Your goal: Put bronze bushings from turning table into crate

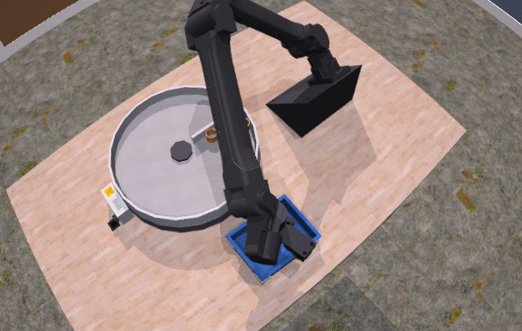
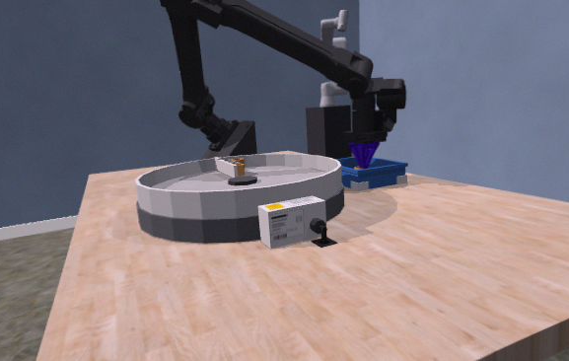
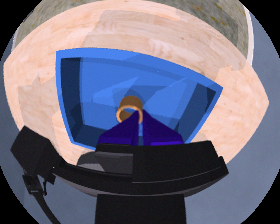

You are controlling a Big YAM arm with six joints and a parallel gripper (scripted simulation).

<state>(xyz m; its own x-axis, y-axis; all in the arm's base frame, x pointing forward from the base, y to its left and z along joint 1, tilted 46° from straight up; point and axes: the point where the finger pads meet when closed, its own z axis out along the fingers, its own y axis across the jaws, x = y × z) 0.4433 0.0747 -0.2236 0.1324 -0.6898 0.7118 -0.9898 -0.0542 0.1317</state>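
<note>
My gripper is now 1 cm past the blue crate and 2 cm above it. Also, from my hand: grey turning table: 34 cm to the right, 1 cm above.
</note>
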